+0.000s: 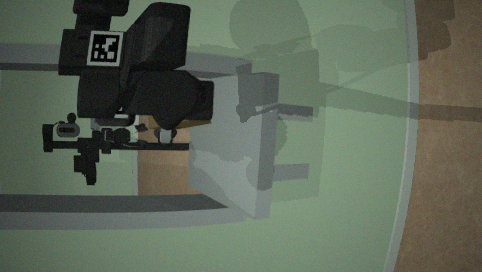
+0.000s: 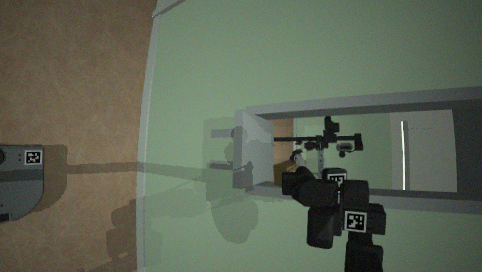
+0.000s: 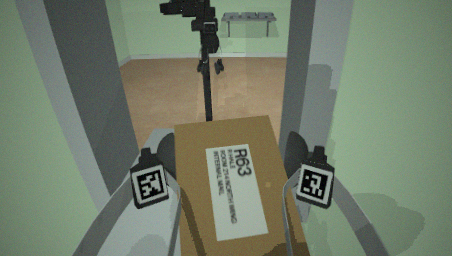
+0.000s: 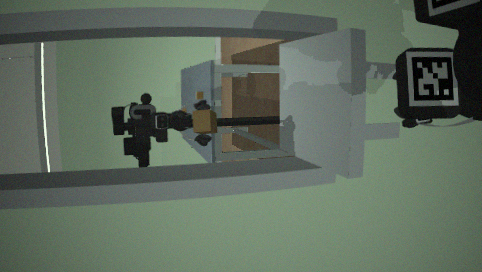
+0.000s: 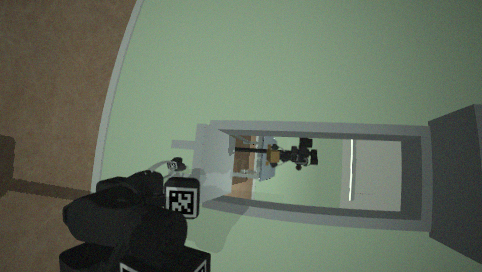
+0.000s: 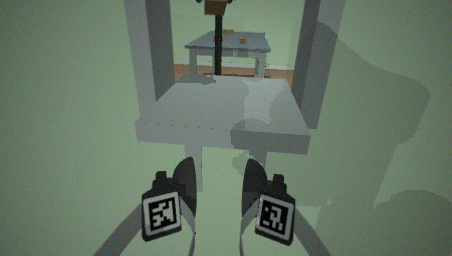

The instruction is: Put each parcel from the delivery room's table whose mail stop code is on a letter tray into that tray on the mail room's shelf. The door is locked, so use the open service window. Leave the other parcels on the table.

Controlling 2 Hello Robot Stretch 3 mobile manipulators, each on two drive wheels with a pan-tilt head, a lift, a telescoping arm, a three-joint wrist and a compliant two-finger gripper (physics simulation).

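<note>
A brown parcel has a white label reading R63, R HALE, ROOM 214 NORTH WING. My r1 gripper is shut on its two sides and holds it at the delivery side of the service window, near the grey sill. My r2 gripper is open and empty, on the other side, facing the sill's front edge from below its top. Small parcels lie on the delivery table; their codes are unreadable. The letter trays and shelf do not show.
The window frame bounds the opening on both sides. Brackets stand under the sill. A grey bench is at the far wall behind r2. The r2 mast and r1 mast stand beyond the opening.
</note>
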